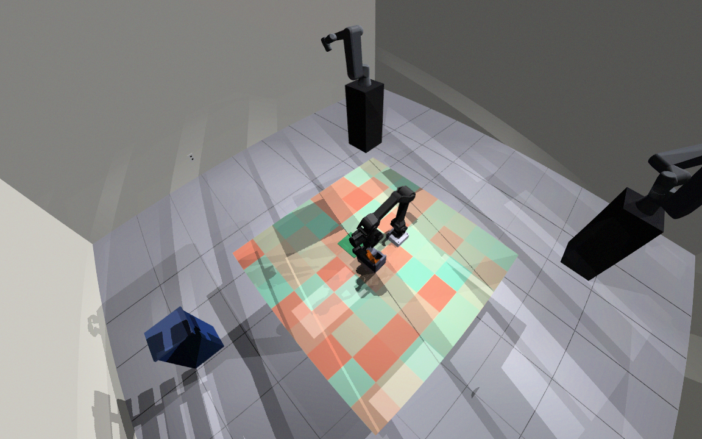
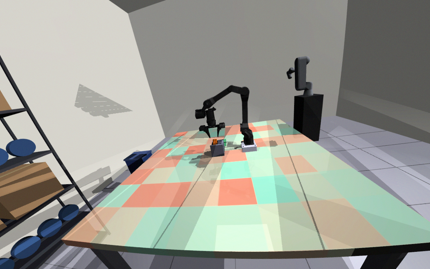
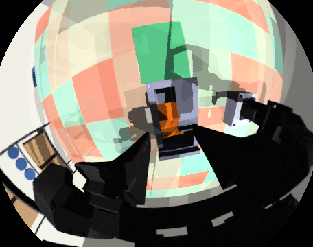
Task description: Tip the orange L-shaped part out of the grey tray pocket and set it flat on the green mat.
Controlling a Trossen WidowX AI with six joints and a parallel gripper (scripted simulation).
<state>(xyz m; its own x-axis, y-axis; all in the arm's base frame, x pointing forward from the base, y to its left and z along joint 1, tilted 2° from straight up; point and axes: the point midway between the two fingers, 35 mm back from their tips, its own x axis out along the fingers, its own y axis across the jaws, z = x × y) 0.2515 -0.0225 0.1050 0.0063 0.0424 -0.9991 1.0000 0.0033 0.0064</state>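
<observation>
The orange L-shaped part is 20 mm behind my gripper tip, 30 mm to the left of it and 70 mm below it. Also, from my gripper tip: green mat: 20 mm behind, 150 mm to the right, 130 mm below; grey tray: 20 mm behind, 10 mm to the left, 130 mm below.
</observation>
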